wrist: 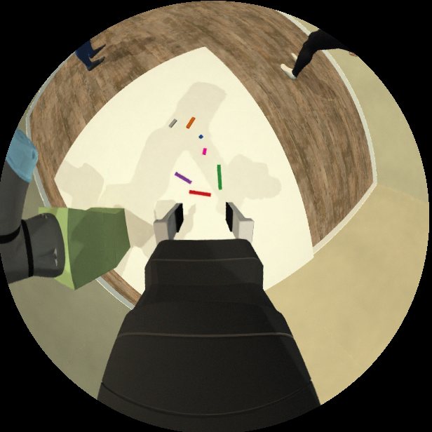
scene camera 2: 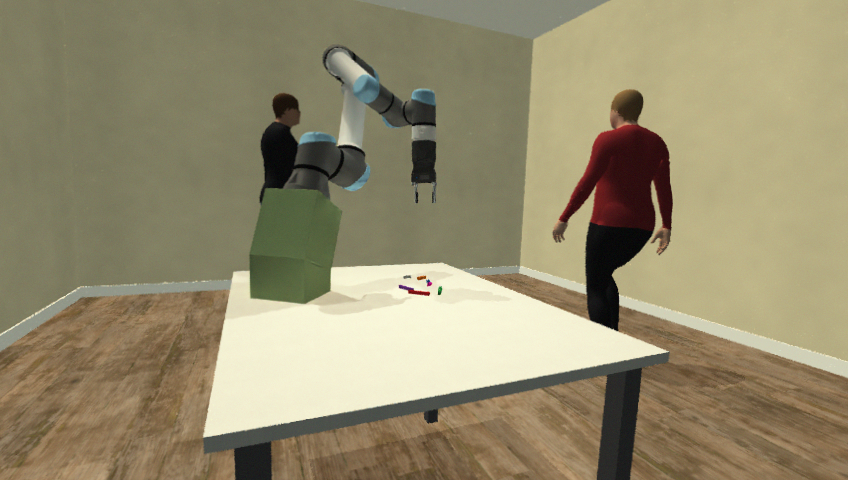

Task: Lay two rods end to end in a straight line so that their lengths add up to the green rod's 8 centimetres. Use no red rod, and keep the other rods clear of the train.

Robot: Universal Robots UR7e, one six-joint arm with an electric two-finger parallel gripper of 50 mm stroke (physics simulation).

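Frame: origin at the arm's base, x ahead, y down, z left, level; centimetres.
Seen in the pictures: gripper, fingertip midpoint: (scene camera 2: 425,203); arm's base, link origin: (scene camera 2: 305,200).
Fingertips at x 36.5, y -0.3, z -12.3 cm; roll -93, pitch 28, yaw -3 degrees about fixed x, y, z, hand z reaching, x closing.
Pixels of each thing's middle, then the offset from my fingertips to it. Level surfaces: height alone.
- green rod, body centre: (scene camera 2: 440,290) dz -0.9, dx +6.0, dy +28.9 cm
- red rod, body centre: (scene camera 2: 418,292) dz -2.5, dx -2.0, dy +28.9 cm
- purple rod, body centre: (scene camera 2: 406,288) dz +4.5, dx -4.2, dy +28.9 cm
- short magenta rod, body centre: (scene camera 2: 429,284) dz +8.6, dx +5.8, dy +28.9 cm
- orange rod, body centre: (scene camera 2: 421,277) dz +19.2, dx +6.6, dy +28.9 cm
- grey rod, body centre: (scene camera 2: 407,276) dz +22.2, dx +1.7, dy +28.9 cm
- white table, surface height: dy +29.4 cm
My gripper (scene camera 2: 425,201) (wrist: 204,211) is open and empty, high above the table, pointing down. The green rod (scene camera 2: 439,290) (wrist: 219,177) lies at the right of the group. The red rod (scene camera 2: 419,292) (wrist: 200,193) lies nearest the fingers in the wrist view. The purple rod (scene camera 2: 405,287) (wrist: 183,178) lies slanted beside the red rod, apart from it in the wrist view. The short magenta rod (scene camera 2: 429,283) (wrist: 204,151) and a tiny blue piece (wrist: 201,136) lie farther up. The orange rod (scene camera 2: 421,277) (wrist: 190,123) and the grey rod (scene camera 2: 407,276) (wrist: 173,123) lie side by side, apart.
The white table (scene camera 2: 416,350) (wrist: 270,255) bears the rods. The green base block (scene camera 2: 285,243) (wrist: 97,240) stands at the left, under the arm. A person in red (scene camera 2: 630,178) stands right of the table; another in black (scene camera 2: 277,151) stands behind the arm.
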